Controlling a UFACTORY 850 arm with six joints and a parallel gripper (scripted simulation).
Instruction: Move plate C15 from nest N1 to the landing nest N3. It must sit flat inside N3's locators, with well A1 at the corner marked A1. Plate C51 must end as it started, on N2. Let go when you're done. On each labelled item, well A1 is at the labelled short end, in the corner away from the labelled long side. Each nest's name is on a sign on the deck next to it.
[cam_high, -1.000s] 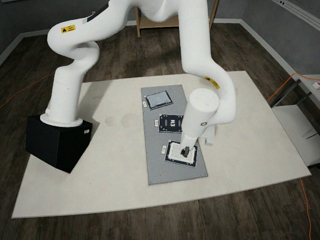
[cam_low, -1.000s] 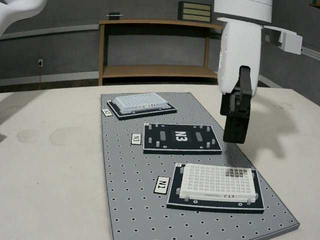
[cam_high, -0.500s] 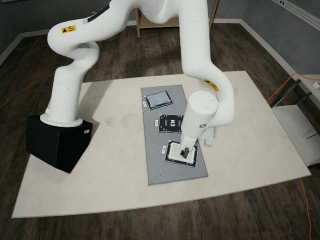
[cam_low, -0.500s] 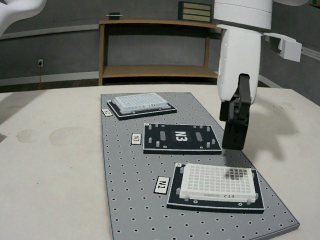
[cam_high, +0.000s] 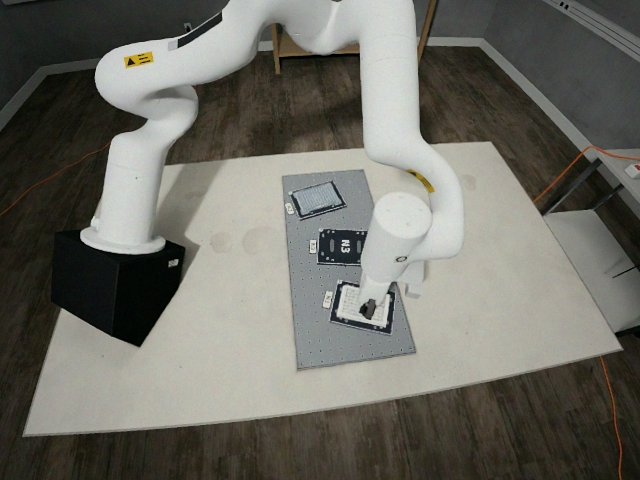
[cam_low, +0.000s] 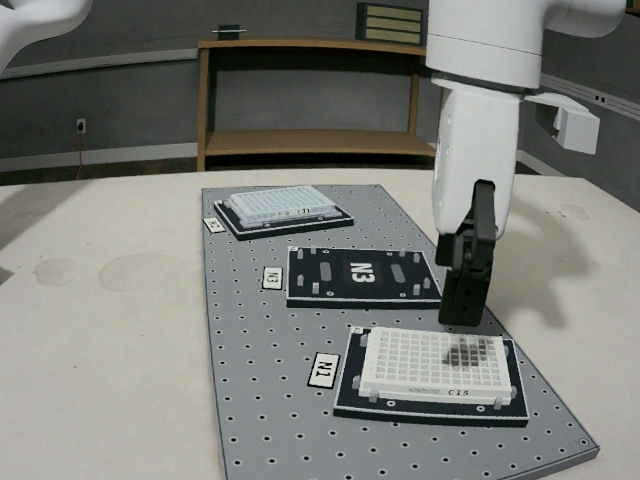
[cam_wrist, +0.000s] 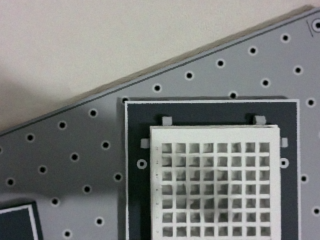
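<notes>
Right now the white well plate C15 is 8 cm below my hand. The rest, counted from my hand: clear plate C51: 37 cm to the left, 12 cm behind, 8 cm below; nest N3: 19 cm to the left, 9 cm below, 4 cm behind; nest N1: 9 cm below.
</notes>
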